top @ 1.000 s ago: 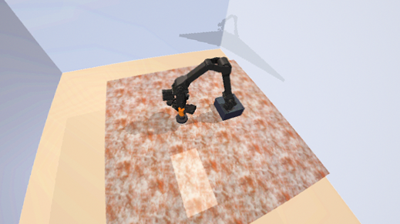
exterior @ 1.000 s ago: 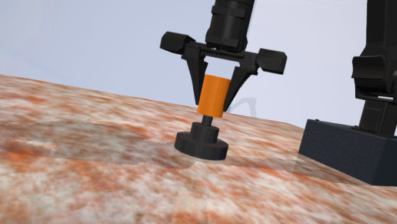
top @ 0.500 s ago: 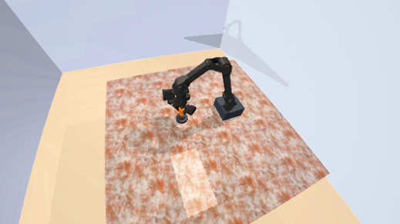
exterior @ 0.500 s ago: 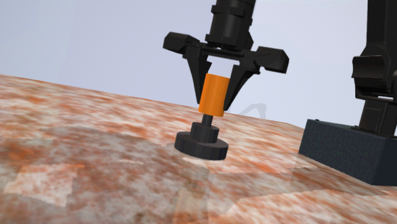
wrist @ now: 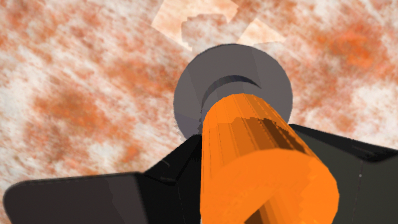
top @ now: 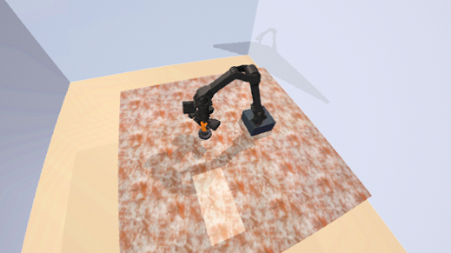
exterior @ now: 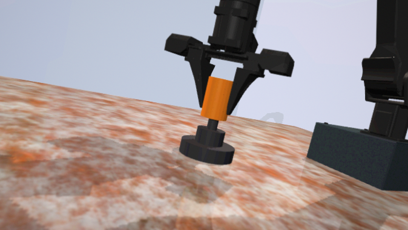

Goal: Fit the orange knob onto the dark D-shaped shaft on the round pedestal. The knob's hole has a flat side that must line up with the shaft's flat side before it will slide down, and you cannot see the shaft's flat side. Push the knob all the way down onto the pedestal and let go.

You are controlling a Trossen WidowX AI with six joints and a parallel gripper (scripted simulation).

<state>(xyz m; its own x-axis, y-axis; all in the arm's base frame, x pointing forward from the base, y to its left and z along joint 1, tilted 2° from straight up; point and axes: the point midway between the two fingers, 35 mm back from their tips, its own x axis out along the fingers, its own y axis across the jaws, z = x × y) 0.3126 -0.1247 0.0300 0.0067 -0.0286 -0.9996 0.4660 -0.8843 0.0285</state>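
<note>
My gripper tip is now 20 mm below the orange knob. Also, from my gripper tip: pedestal 40 mm below.
</note>
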